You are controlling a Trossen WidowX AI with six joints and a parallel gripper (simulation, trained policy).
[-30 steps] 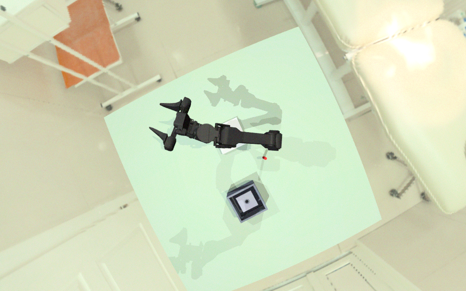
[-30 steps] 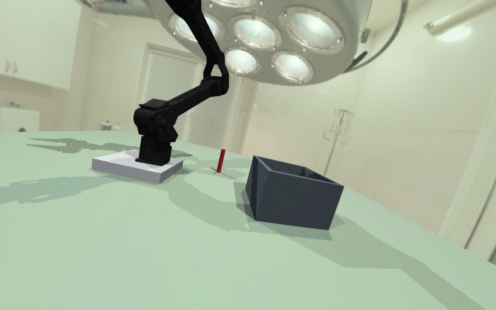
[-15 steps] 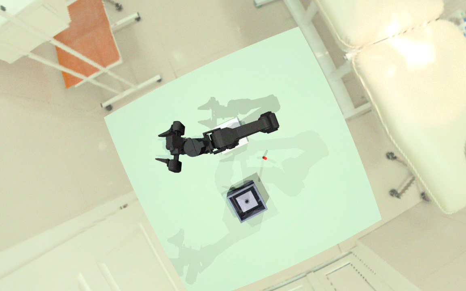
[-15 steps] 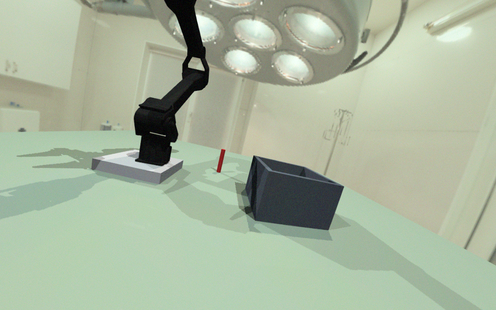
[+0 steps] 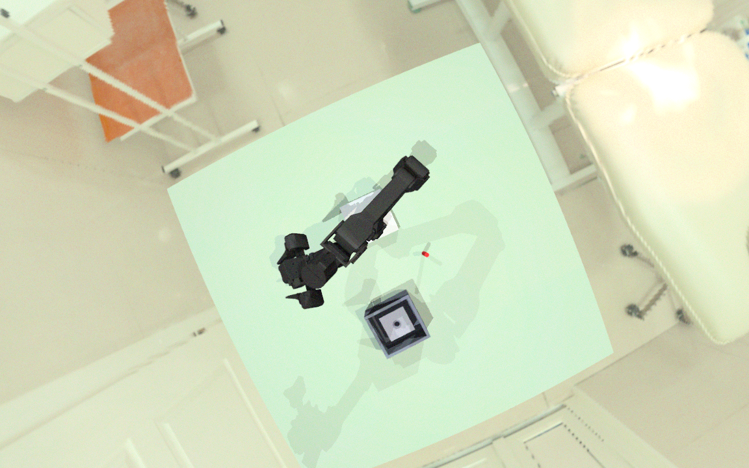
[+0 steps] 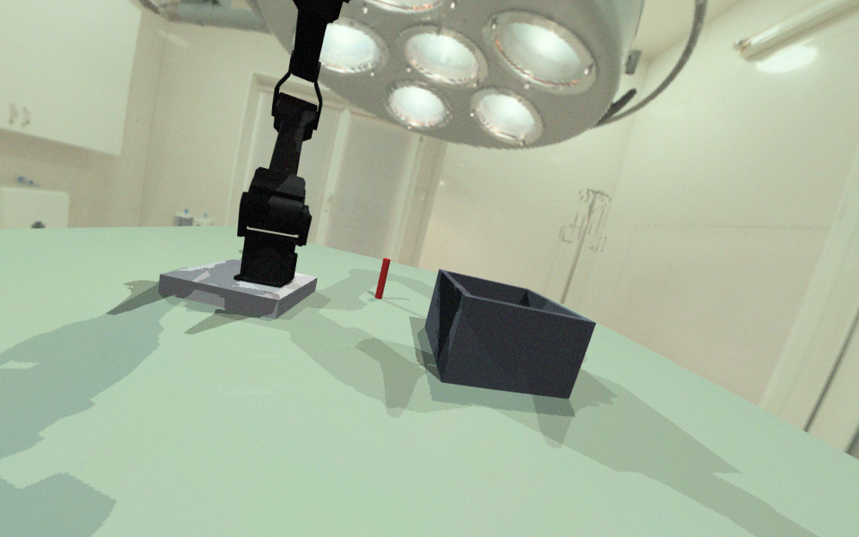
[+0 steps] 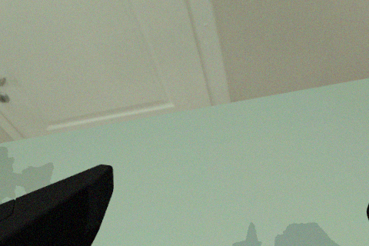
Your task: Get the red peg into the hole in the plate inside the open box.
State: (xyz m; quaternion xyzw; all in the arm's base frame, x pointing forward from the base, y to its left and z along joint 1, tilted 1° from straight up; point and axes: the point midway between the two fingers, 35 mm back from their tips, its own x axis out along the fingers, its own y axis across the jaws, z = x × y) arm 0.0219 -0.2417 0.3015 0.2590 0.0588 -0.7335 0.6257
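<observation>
Now: gripper tip 16 cm short of the red peg, 37 cm to the right of it and 27 cm above it. Also, from my gripper tip: plate (31 cm ahead, 18 cm to the left, 27 cm below); then dark box (31 cm ahead, 18 cm to the left, 29 cm below).
</observation>
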